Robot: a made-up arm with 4 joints. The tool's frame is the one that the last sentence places.
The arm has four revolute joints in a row. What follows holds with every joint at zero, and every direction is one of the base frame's. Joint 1 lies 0.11 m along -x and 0.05 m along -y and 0.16 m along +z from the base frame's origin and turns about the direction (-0.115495, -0.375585, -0.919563). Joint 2 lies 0.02 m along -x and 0.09 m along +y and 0.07 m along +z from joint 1 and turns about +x. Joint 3 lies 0.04 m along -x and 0.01 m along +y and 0.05 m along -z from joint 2 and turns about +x. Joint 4 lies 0.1 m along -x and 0.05 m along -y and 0.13 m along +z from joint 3 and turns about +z. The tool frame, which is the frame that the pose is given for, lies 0.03 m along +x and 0.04 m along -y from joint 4; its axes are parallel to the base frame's.
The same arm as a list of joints. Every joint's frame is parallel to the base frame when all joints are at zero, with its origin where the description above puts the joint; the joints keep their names.
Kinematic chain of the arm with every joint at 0, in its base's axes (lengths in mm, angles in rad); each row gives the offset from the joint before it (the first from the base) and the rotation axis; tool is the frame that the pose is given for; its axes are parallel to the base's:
joint 1: xyz -110.0 -50.0 160.0 axis -0.115495 -0.375585 -0.919563
joint 2: xyz -20.0 90.0 70.0 axis +x
joint 3: xyz -40.0 10.0 -50.0 axis +x
joint 4: xyz -100.0 -50.0 130.0 axis +z
tool: xyz 30.0 -40.0 0.0

